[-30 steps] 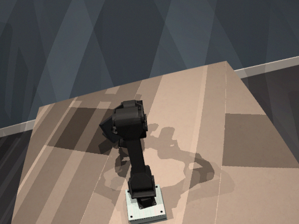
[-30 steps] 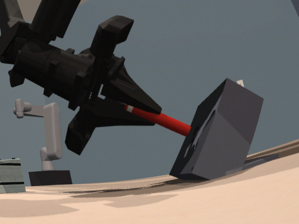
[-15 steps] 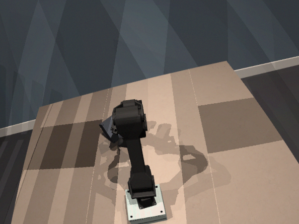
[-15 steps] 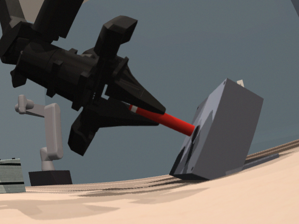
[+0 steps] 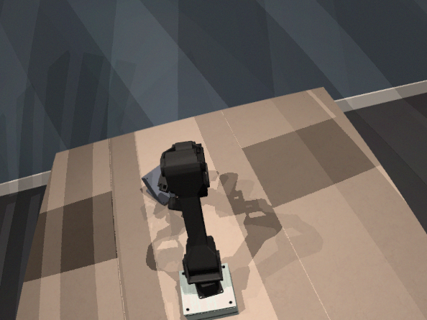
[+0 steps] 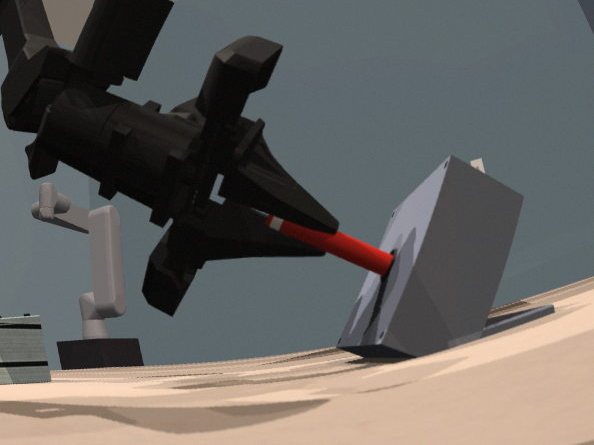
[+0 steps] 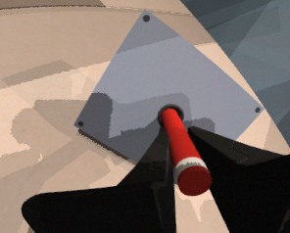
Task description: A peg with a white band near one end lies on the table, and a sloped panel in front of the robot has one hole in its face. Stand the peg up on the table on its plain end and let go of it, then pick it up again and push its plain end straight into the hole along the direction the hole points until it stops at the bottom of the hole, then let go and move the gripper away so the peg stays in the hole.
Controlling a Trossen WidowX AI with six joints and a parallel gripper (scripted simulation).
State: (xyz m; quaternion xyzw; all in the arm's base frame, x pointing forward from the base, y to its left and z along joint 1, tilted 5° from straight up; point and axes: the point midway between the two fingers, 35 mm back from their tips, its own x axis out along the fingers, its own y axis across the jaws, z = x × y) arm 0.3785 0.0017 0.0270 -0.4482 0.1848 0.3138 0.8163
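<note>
The sloped panel lies 50 mm ahead of my gripper tip, 40 mm below it and 20 mm to the left of it. From my gripper tip the other things lie so: red peg (10 mm to the right, 10 mm behind, 10 mm above).
</note>
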